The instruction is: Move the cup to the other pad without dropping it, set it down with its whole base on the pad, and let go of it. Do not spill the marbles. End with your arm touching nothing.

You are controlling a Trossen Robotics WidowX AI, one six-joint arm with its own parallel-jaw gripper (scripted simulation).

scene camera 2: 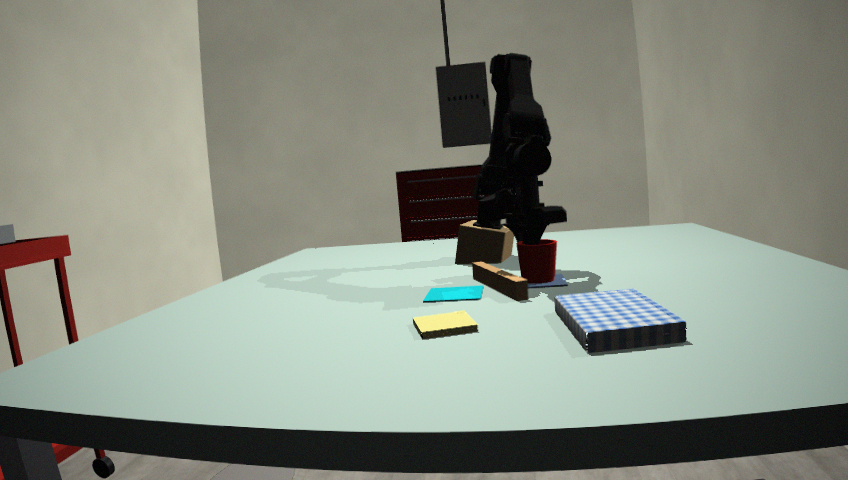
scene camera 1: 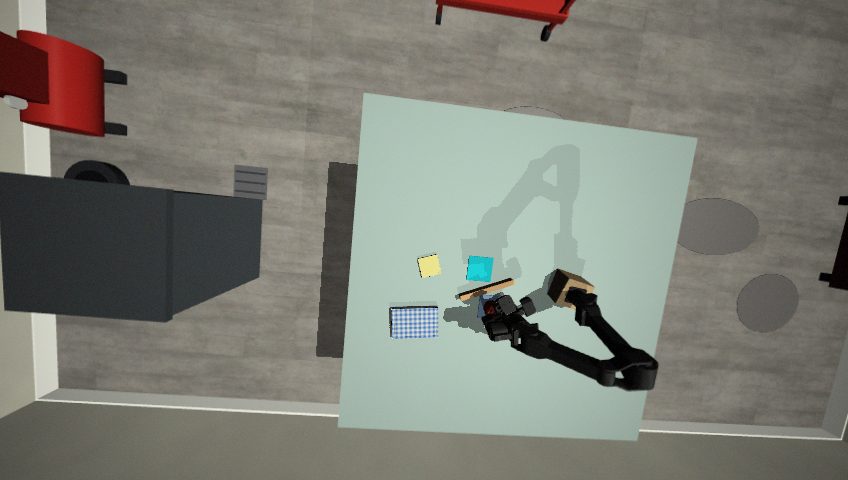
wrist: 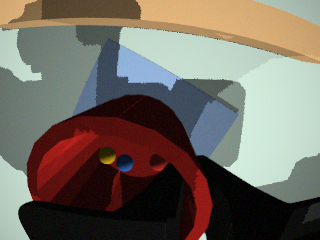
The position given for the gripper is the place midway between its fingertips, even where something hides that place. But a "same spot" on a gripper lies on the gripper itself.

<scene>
The gripper shows in scene camera 2, in scene camera 1 [500, 306] and in the wrist view. One and the same spot on the gripper: [wrist: 160, 203] is [scene camera 2: 523, 236].
</scene>
